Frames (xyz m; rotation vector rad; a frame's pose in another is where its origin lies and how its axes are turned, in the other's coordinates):
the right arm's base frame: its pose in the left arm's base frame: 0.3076 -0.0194 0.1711 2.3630 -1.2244 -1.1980
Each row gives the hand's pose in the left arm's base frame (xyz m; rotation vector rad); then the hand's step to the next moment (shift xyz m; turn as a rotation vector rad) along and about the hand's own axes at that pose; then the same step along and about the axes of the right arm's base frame.
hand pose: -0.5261 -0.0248 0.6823 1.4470 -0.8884 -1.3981
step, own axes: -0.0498 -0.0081 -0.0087 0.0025 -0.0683 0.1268
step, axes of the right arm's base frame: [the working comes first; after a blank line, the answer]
step, axes of the left arm's base frame: 0.0029 0.0504 0.0087 -0.1317 0.0044 -0.0582

-0.0423 -0.0288 0.0003 -0.0126 0.0434 0.1368
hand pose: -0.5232 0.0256 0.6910 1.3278 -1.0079 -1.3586
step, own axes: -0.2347 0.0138 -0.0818 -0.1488 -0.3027 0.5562
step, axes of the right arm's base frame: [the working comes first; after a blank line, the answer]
step, axes of the left arm's base frame: 0.0727 0.2311 0.0574 -0.5846 0.1758 -0.2247

-0.1851 -0.1574 -0.0541 -0.1941 0.1122 0.6106
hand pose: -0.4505 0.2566 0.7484 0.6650 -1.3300 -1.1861
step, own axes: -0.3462 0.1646 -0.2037 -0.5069 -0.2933 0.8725
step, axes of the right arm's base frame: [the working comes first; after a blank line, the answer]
step, axes of the left arm's base frame: 0.2938 0.3191 -0.0181 -0.8241 0.5842 -0.2893

-0.1389 -0.3801 -0.1571 -0.5453 -0.0388 0.8974
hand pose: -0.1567 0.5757 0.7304 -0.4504 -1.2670 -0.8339
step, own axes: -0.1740 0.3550 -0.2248 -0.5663 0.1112 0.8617
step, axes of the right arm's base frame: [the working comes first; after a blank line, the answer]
step, axes of the left arm's base frame: 0.4025 0.1178 -0.1758 -0.5149 0.8518 -0.2913

0.1380 -0.3987 -0.1697 -0.6491 -0.3872 0.7101
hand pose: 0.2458 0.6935 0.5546 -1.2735 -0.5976 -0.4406
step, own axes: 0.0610 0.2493 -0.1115 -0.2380 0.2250 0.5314
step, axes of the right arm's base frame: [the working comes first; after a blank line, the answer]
step, axes of the left arm's base frame: 0.2190 -0.0458 -0.1680 -0.1358 0.5657 -0.2262

0.1996 -0.1855 -0.0636 -0.3468 -0.3937 0.3382
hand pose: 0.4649 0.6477 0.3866 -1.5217 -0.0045 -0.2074
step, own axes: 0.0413 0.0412 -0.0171 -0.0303 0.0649 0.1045
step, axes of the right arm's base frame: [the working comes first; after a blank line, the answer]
step, axes of the left arm's base frame: 0.0441 -0.0210 -0.0362 -0.0076 0.1098 -0.0627

0.0505 -0.0312 -0.0131 -0.0507 -0.0971 0.0637
